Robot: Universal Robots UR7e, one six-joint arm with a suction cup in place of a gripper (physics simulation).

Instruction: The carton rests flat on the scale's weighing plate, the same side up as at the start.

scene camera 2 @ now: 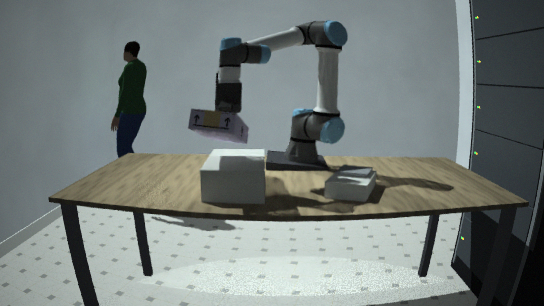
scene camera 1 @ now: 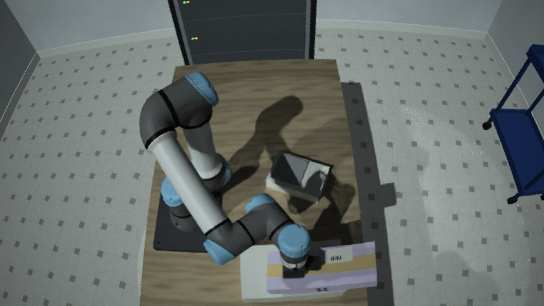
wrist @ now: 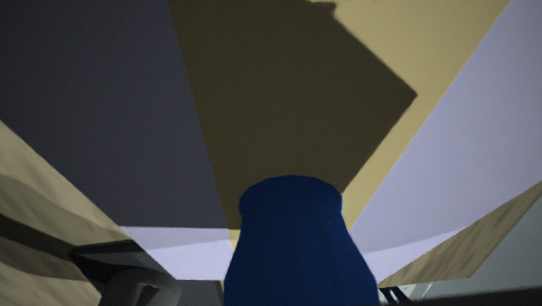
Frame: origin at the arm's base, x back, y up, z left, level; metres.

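Seen in the pictures: hand at its tool point: (wrist: 281,197); arm's base at its link origin: (scene camera 2: 301,159) (scene camera 1: 188,215) (wrist: 147,288).
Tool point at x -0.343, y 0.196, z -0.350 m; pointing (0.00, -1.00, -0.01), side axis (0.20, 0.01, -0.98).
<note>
Pixels of each thing's middle, then the offset from my tool point to it. Level surfaces: height alone.
- lavender carton at the middle of its body: (scene camera 1: 322,270) (scene camera 2: 221,128) dx -0.088, dy +0.003, dz -0.026 m
- scale at the middle of its body: (scene camera 2: 352,181) (scene camera 1: 298,176) dx -0.122, dy -0.183, dz +0.420 m
- white block at the middle of its body: (scene camera 2: 235,173) (scene camera 1: 292,272) dx -0.006, dy -0.166, dz +0.026 m
- wooden table at its surface level: dy -0.219 m
The lavender carton (scene camera 1: 350,265) (scene camera 2: 215,120) (wrist: 475,105) with a tan band hangs under my suction gripper (scene camera 1: 294,272) (scene camera 2: 228,110) (wrist: 291,186), above and apart from a large white block. The blue cup meets the carton's banded top; the contact itself is partly hidden. The carton is tilted, its end nearest scene camera 2 raised and its far end lower. The arrows on its end face point up. The scale (scene camera 1: 284,190) (scene camera 2: 345,189), a low white box, stands on the table, with its grey weighing plate (scene camera 1: 291,169) (scene camera 2: 357,172) on top; no carton is on it.
The white block (scene camera 1: 254,282) (scene camera 2: 232,185) stands below the carton on the wooden table (scene camera 1: 280,80) (scene camera 2: 150,185). A dark cabinet (scene camera 1: 245,30) (scene camera 2: 505,65) stands past one table end. A person (scene camera 2: 132,90) stands behind the table. A blue cart (scene camera 1: 525,145) is at the right.
</note>
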